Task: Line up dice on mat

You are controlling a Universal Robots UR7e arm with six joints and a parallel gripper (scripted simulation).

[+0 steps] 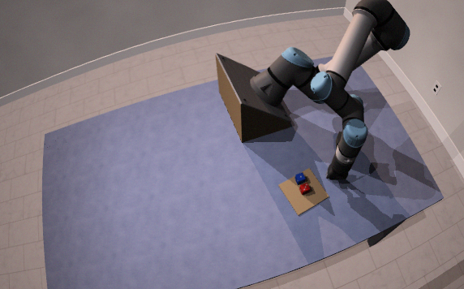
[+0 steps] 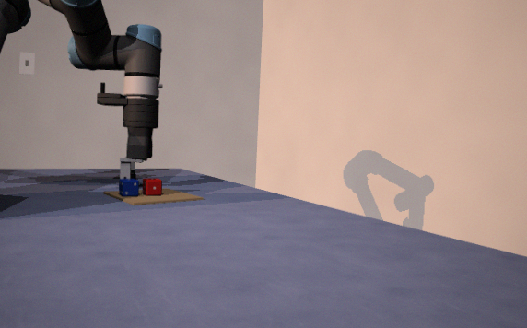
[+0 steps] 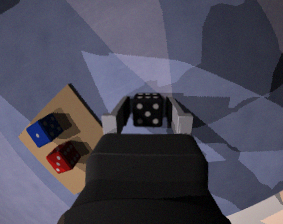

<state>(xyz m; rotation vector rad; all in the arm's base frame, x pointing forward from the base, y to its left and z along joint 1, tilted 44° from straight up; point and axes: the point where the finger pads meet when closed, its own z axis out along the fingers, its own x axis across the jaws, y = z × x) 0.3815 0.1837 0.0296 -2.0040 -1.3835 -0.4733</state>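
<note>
Right now my hand is right at the black die. The rest, counted from my hand: red die: 13 cm to the right, 2 cm ahead; blue die: 13 cm to the right, 2 cm behind; tan mat: 13 cm to the right, 2 cm below, 2 cm ahead.
</note>
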